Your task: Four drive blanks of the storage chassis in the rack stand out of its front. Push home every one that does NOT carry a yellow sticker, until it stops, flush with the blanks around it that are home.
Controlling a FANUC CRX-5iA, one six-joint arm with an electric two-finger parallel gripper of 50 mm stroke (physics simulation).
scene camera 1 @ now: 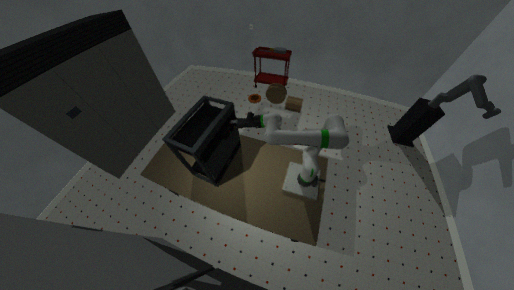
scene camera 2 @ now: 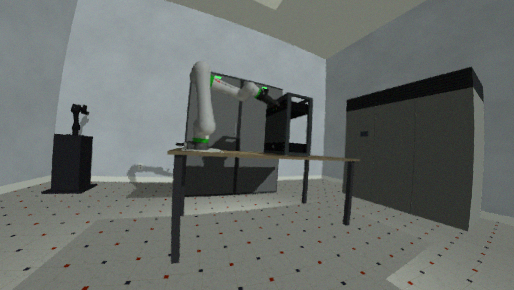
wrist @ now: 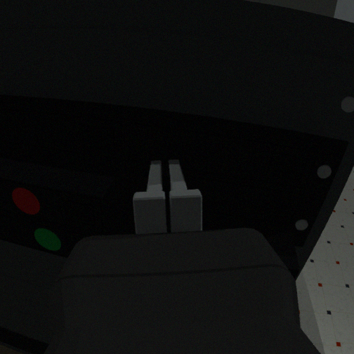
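Note:
Rack (scene camera 1: 208, 136) visible; the wrist view shows the rack (wrist: 249, 104), and scene camera 2 likewise shows the rack (scene camera 2: 277, 129).

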